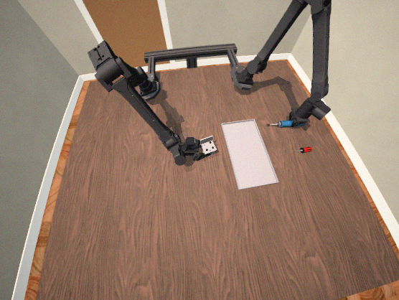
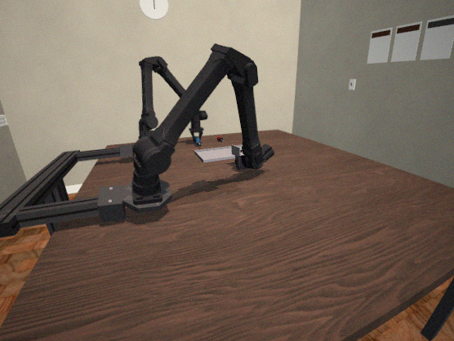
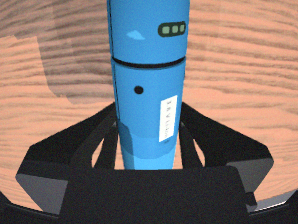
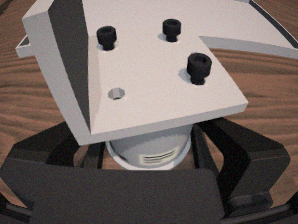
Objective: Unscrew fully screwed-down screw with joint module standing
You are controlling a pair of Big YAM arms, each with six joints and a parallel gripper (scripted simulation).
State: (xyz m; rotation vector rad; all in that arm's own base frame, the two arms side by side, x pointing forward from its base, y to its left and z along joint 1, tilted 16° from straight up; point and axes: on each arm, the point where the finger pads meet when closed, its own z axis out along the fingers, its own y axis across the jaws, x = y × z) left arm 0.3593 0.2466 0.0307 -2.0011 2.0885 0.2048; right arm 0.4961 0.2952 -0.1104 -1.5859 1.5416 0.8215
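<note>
My right hand is 10 mm below the joint module body. From my right hand the other things lie so: bracket 50 mm above; then flat tray 30 mm ahead, 230 mm to the left, 20 mm below; then small red-handled screwdriver 70 mm ahead, 570 mm to the left, 10 mm below.
</note>
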